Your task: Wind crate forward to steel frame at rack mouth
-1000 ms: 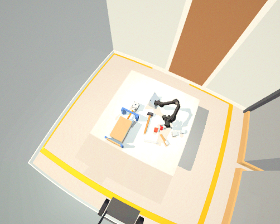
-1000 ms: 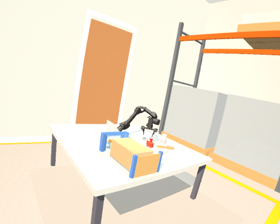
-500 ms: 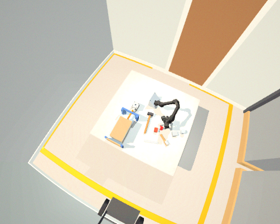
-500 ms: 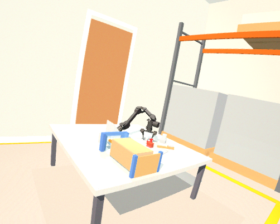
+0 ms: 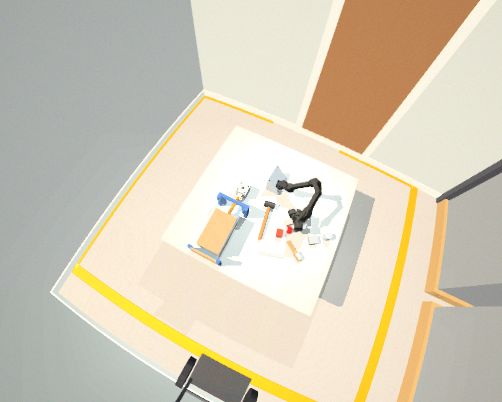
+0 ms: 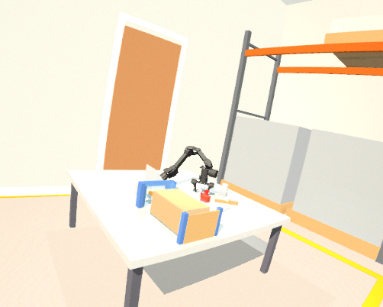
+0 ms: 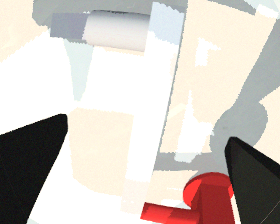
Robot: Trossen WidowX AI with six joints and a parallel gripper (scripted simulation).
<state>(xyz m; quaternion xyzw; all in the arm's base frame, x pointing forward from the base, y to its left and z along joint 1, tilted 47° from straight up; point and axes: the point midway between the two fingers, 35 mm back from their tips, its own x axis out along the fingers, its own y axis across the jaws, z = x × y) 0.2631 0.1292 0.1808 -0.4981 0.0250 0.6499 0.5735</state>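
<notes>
Right now the winch handle is 10 mm ahead of my gripper tip, 10 mm to the right of it and 10 mm above it. Also, from my gripper tip: red grip (60 mm ahead, 20 mm to the right, 20 mm above); then bar (300 mm ahead, 80 mm to the right, 10 mm below); then brush (220 mm ahead, 90 mm to the left, 10 mm above).
</notes>
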